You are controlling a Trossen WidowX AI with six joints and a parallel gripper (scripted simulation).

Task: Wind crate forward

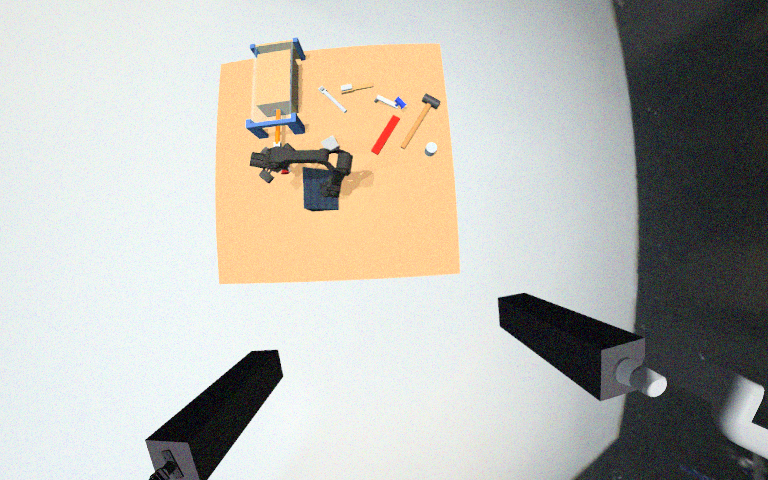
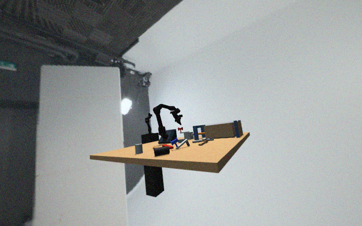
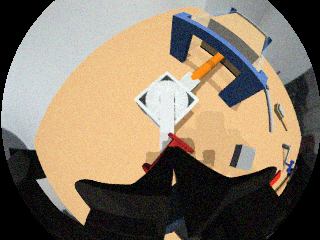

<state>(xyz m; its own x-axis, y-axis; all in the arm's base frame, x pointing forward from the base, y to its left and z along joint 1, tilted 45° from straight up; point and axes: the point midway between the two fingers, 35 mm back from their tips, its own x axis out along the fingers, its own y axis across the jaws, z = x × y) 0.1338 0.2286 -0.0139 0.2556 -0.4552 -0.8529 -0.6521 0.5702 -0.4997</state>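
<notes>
Right now the red knob is 60 mm below my gripper tip, 10 mm to the right of it and 10 mm behind it. Also, from my gripper tip: winch: 160 mm below, 50 mm to the left, 50 mm ahead; winch handle: 90 mm below, 20 mm to the left, 20 mm ahead; blue steel frame: 220 mm ahead, 90 mm below, 40 mm to the left.
</notes>
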